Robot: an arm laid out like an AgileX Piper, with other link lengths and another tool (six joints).
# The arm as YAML. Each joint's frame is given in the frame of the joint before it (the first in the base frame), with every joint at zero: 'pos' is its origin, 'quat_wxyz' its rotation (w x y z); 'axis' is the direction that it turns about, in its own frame. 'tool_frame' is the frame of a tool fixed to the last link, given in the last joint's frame.
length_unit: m
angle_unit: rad
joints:
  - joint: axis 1
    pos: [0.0, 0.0, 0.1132]
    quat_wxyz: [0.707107, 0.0, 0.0, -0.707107]
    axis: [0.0, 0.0, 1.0]
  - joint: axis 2
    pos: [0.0, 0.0, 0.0]
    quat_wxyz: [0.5, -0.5, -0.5, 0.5]
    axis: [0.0, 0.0, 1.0]
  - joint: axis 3
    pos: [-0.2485, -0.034, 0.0]
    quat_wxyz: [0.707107, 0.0, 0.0, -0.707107]
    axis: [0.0, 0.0, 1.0]
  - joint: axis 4
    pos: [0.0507, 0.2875, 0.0]
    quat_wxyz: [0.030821, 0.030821, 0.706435, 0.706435]
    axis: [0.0, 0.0, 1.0]
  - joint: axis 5
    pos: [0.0, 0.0, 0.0]
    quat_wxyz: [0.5, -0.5, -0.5, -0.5]
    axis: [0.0, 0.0, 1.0]
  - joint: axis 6
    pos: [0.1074, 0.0, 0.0]
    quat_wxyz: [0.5, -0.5, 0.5, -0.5]
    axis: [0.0, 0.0, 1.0]
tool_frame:
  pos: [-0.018, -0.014, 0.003]
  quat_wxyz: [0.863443, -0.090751, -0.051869, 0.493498]
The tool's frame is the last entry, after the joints.
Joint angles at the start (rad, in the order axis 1, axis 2, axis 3, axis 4, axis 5, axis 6):
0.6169, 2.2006, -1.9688, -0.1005, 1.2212, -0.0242
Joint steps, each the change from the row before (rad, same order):
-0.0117, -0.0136, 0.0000, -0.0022, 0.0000, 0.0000
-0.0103, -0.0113, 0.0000, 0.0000, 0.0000, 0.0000
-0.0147, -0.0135, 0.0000, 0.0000, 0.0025, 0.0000
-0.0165, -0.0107, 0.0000, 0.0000, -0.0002, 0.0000
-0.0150, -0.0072, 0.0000, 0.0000, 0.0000, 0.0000
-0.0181, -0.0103, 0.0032, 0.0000, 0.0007, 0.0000
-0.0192, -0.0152, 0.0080, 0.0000, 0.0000, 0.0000
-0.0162, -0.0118, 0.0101, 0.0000, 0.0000, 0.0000
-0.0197, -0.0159, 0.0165, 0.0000, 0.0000, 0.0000
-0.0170, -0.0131, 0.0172, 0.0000, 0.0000, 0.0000
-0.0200, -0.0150, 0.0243, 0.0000, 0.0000, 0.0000
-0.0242, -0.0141, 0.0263, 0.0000, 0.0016, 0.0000
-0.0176, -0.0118, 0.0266, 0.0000, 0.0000, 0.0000
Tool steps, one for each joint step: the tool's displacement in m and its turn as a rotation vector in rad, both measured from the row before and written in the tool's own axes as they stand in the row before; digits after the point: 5 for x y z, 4 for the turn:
0.00556, 0.00418, -0.00507, 0.0079, 0.0080, 0.0139
0.00468, 0.00351, -0.00419, 0.0072, 0.0052, 0.0124
0.00635, 0.00502, -0.00477, 0.0060, 0.0049, 0.0169
0.00701, 0.00497, -0.00331, 0.0055, 0.0048, 0.0184
0.00621, 0.00430, -0.00185, 0.0027, 0.0031, 0.0161
0.00712, 0.00566, -0.00206, 0.0012, 0.0026, 0.0190
0.00724, 0.00668, -0.00283, 0.0016, 0.0031, 0.0202
0.00560, 0.00580, -0.00095, -0.0023, 0.0004, 0.0161
0.00629, 0.00754, -0.00064, -0.0050, -0.0009, 0.0190
0.00496, 0.00669, 0.00060, -0.0073, -0.0027, 0.0157
0.00519, 0.00818, 0.00208, -0.0122, -0.0056, 0.0175
0.00621, 0.00942, 0.00349, -0.0167, -0.0083, 0.0209
0.00364, 0.00749, 0.00402, -0.0159, -0.0088, 0.0141

